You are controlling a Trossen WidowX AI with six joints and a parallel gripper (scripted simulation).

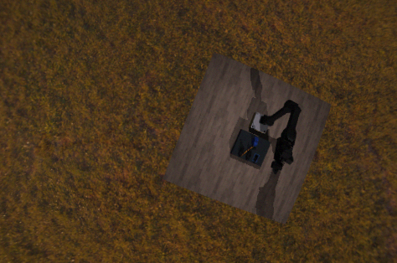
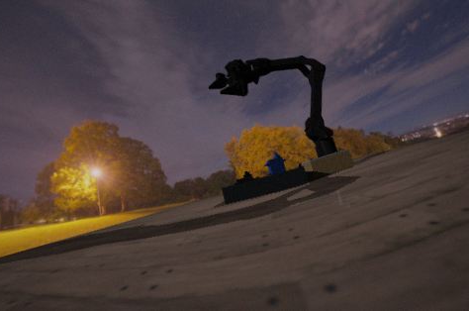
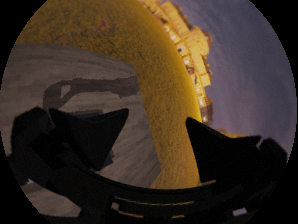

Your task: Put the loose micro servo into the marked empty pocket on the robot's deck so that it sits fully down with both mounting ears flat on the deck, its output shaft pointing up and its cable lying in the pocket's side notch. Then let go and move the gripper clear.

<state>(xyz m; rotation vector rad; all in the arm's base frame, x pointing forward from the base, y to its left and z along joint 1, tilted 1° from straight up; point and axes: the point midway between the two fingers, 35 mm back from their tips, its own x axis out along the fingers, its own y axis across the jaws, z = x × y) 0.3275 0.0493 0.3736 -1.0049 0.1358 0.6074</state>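
My gripper tip is now 130 mm past the dark deck, 70 mm to the left of it and 400 mm above it.
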